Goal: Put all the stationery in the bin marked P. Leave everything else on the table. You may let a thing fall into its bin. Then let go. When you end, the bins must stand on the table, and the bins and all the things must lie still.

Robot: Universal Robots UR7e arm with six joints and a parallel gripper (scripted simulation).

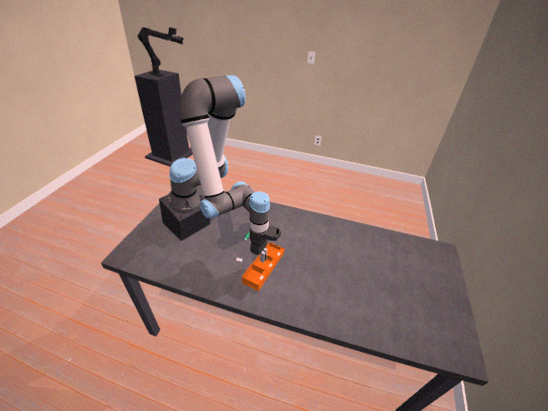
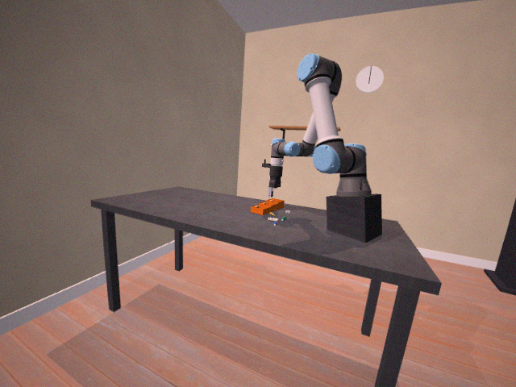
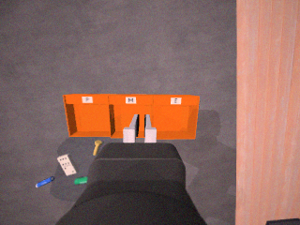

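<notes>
The orange three-part bin lies 70 mm below my hand and 20 mm to the left of it. From my hand the other things lie so: yellow bolt (110 mm to the left, 90 mm below, 80 mm behind); then white domino (190 mm to the left, 130 mm behind, 90 mm below); then green marker (170 mm behind, 150 mm to the left, 90 mm below).
</notes>
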